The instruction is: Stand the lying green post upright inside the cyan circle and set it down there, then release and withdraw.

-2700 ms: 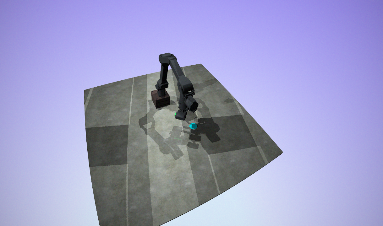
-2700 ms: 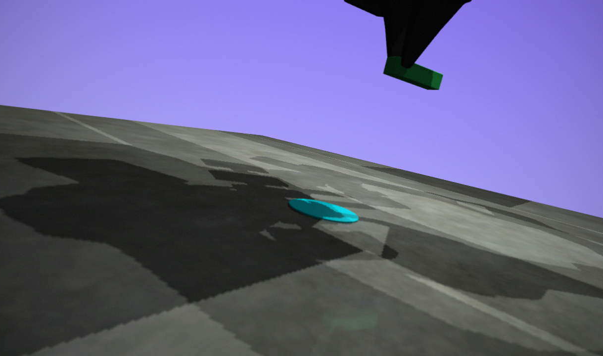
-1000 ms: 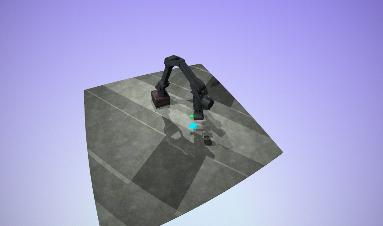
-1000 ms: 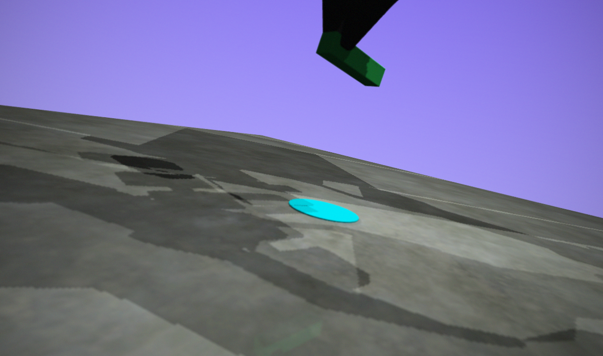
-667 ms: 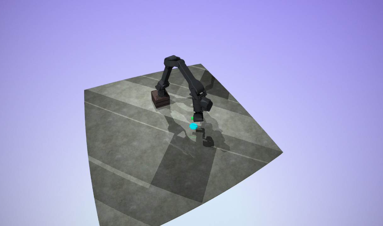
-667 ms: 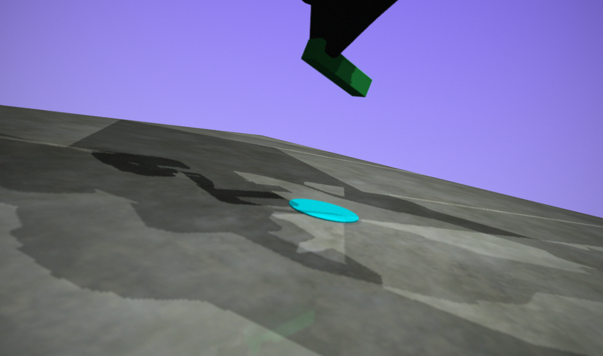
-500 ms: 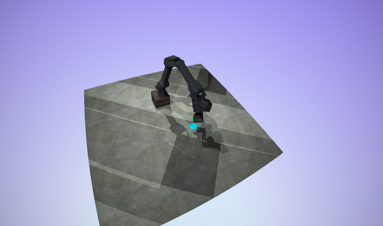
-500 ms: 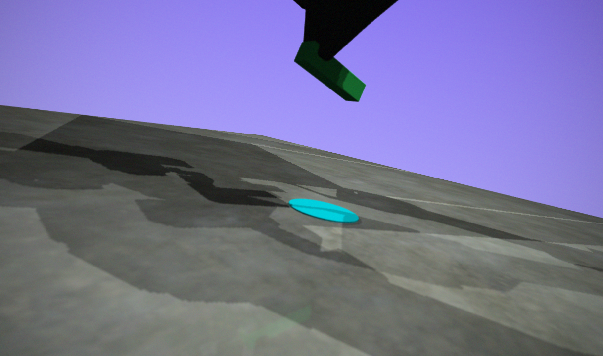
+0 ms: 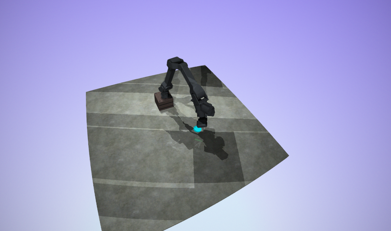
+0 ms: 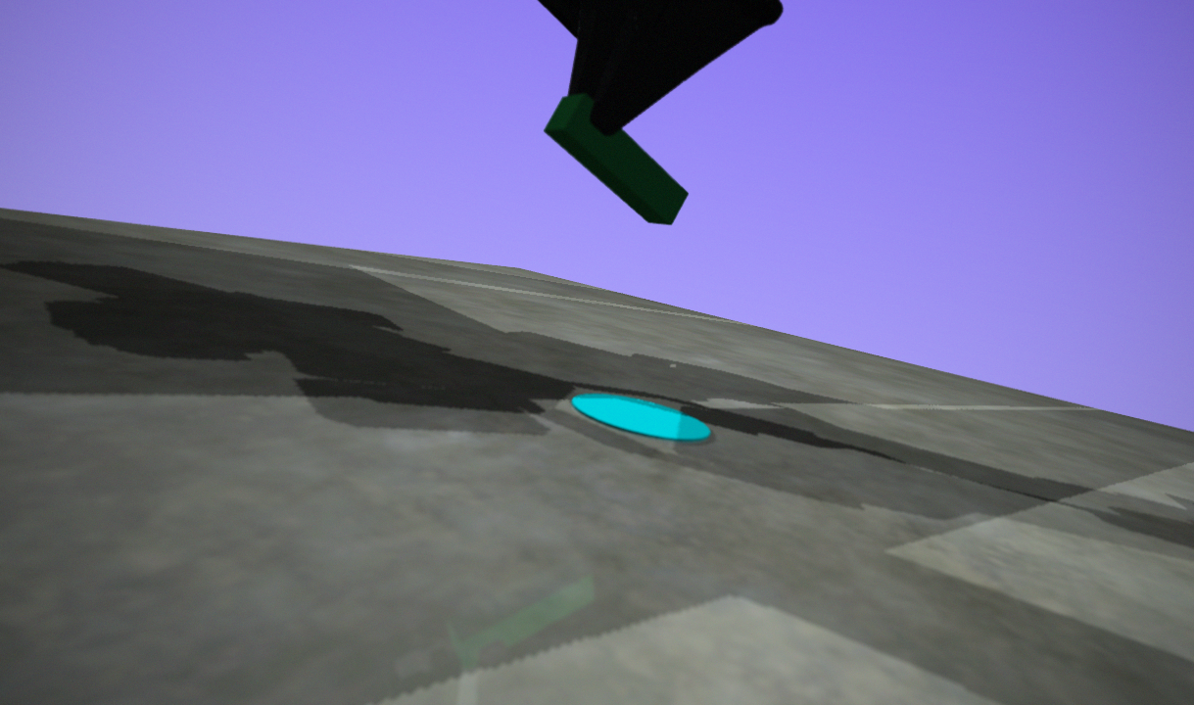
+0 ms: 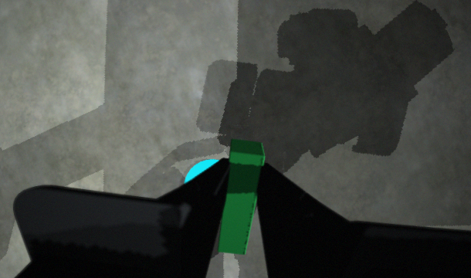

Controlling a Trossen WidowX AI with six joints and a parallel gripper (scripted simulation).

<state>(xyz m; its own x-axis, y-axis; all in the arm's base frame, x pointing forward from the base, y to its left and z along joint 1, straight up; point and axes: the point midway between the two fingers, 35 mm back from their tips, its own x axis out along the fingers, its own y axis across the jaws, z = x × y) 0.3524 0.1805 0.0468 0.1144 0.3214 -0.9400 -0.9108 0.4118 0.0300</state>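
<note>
The cyan circle is 110 mm below my gripper tip, 40 mm behind it and 30 mm to the right of it. Round my gripper tip: green post (20 mm to the right, 10 mm below, 10 mm behind).
</note>
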